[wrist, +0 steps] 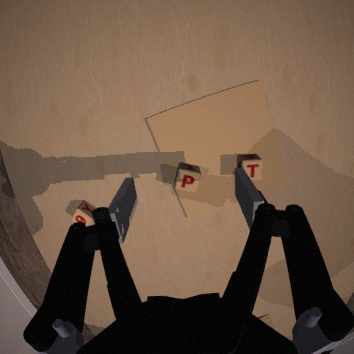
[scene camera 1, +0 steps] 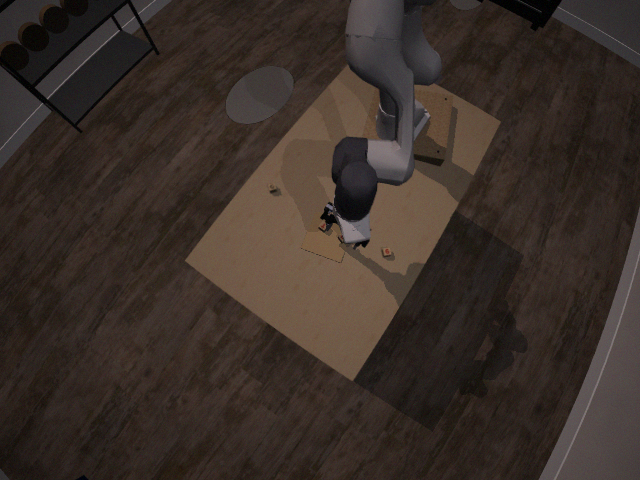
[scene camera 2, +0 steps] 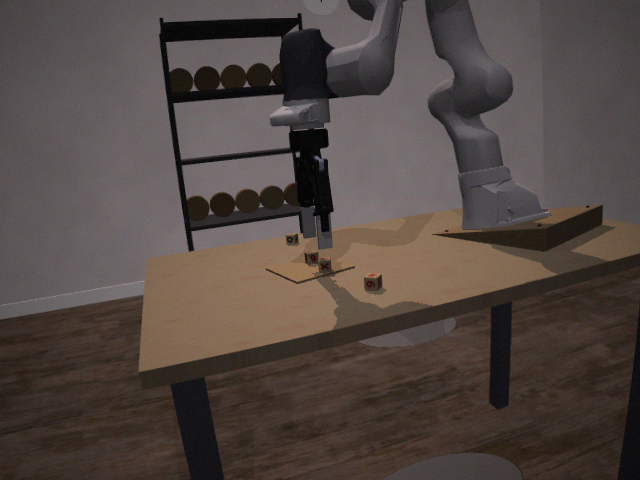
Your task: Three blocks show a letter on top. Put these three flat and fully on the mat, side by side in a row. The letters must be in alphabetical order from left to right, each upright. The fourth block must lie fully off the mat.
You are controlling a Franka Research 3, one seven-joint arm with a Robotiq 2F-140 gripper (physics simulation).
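In the wrist view, the P block (wrist: 188, 181) (scene camera 1: 341, 238) (scene camera 2: 324, 265) sits by the mat's left edge; whether it overhangs is unclear. The T block (wrist: 252, 171) (scene camera 1: 323, 226) (scene camera 2: 311, 257) is to its right on the mat (wrist: 210, 120) (scene camera 1: 323, 249) (scene camera 2: 294, 273), with a gap between. A block with 9 and Y faces (wrist: 81, 216) (scene camera 1: 386, 252) (scene camera 2: 372, 282) lies off the mat. Another block (scene camera 1: 272, 187) (scene camera 2: 292, 239) lies off the mat, its top unreadable. My gripper (wrist: 184, 185) (scene camera 2: 316, 241) is open and empty above the P block; its right fingertip overlaps the T block in the wrist view.
The wooden table (scene camera 1: 289, 294) (scene camera 2: 217, 310) carries everything. The arm's base stands on a wooden wedge (scene camera 1: 439, 124) (scene camera 2: 573, 227). A black shelf rack (scene camera 2: 173, 129) (scene camera 1: 64, 116) with round items stands beyond the table.
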